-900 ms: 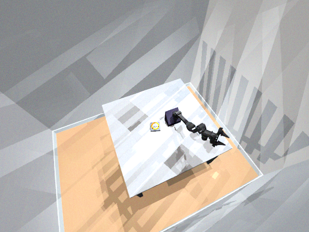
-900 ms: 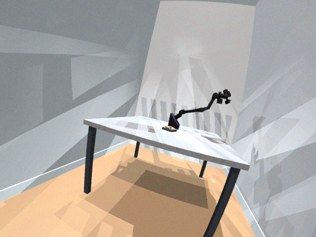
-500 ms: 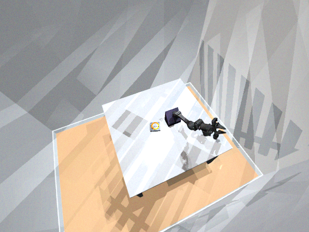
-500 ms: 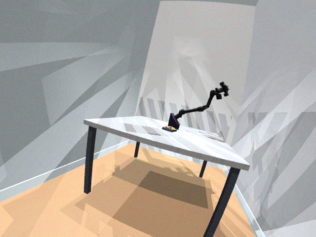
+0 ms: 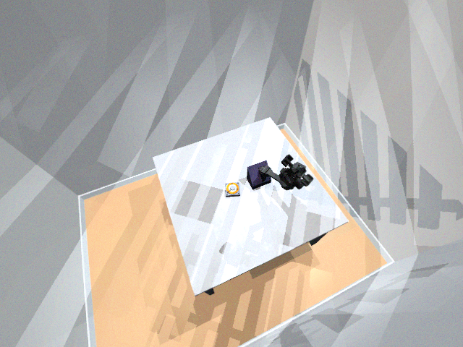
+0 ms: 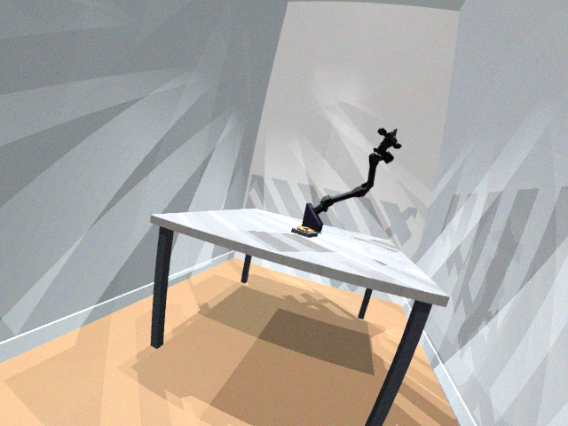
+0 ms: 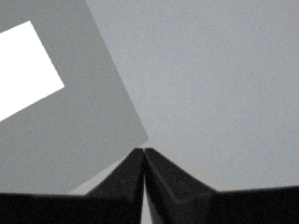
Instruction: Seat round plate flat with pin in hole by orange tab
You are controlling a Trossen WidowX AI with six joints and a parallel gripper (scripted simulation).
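My gripper tip is 770 mm above the round plate, 400 mm to the left of it and 280 mm short of it. From my gripper tip the other things lie so: base 780 mm below, 410 mm to the right, 260 mm ahead.
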